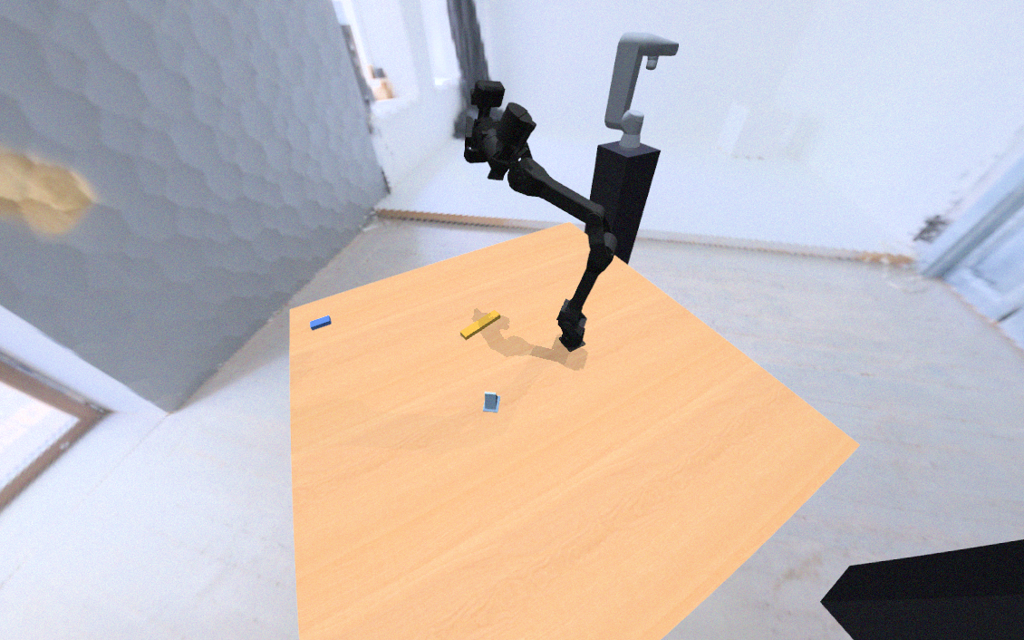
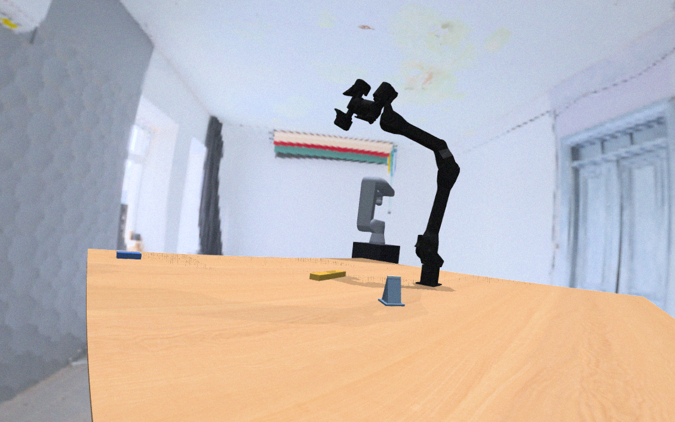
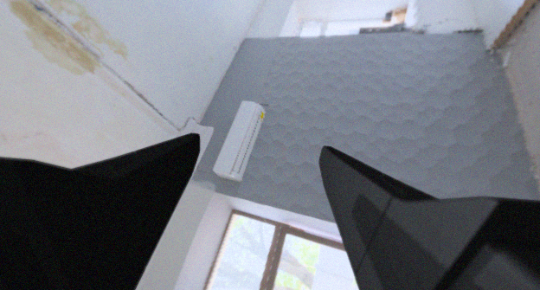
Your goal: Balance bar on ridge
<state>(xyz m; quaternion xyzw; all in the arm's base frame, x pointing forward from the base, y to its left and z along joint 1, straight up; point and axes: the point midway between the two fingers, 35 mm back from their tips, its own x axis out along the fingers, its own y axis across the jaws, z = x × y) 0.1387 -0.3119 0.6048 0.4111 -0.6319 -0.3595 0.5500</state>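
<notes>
My gripper tip is now 100 mm short of the yellow bar, 130 mm to the right of it and 610 mm above it. From my gripper tip the other things lie so: small blue block: 600 mm ahead, 160 mm to the right, 610 mm below.
</notes>
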